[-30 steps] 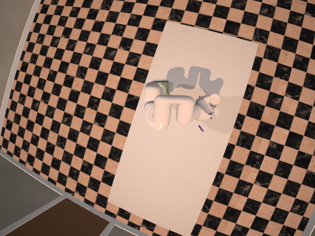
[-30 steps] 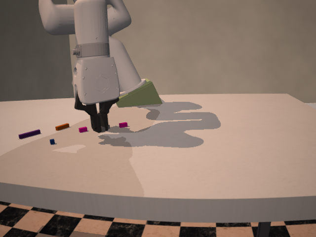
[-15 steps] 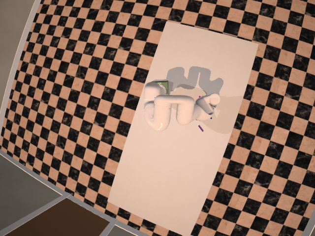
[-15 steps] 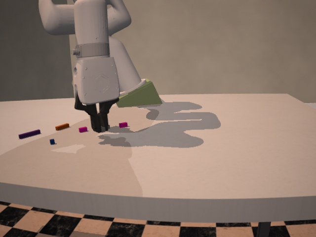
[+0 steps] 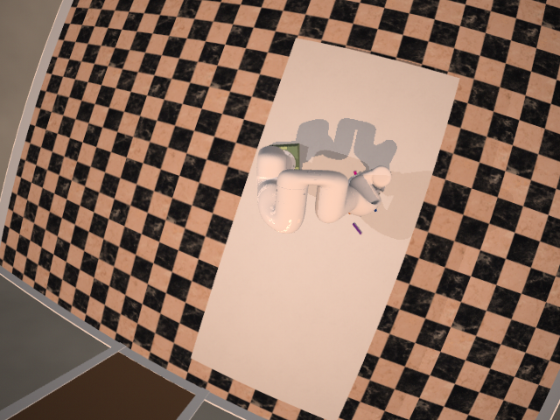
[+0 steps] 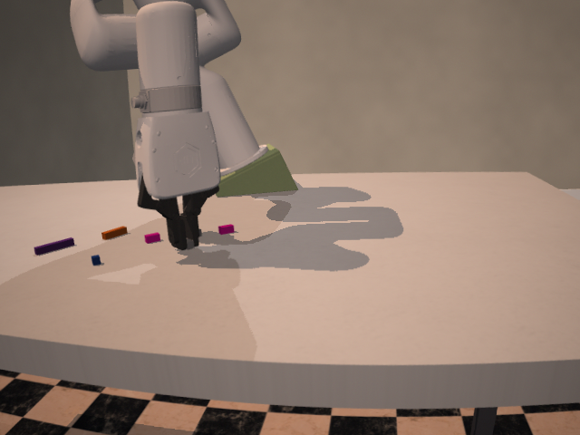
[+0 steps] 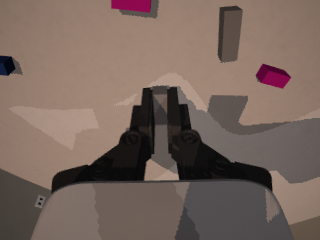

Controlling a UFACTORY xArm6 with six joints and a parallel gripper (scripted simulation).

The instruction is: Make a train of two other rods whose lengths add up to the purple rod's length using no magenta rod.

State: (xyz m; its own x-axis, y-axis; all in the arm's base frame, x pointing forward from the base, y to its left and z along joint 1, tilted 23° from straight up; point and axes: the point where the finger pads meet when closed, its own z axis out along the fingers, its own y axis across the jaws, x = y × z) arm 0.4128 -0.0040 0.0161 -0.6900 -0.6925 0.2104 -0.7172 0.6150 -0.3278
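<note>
Right now my hand is 50 mm short of the small blue rod, 110 mm to the left of it and 20 mm above it. Also, from my hand: purple rod (10 mm behind, 210 mm to the right, 20 mm below); orange rod (70 mm behind, 130 mm to the right, 20 mm below).
</note>
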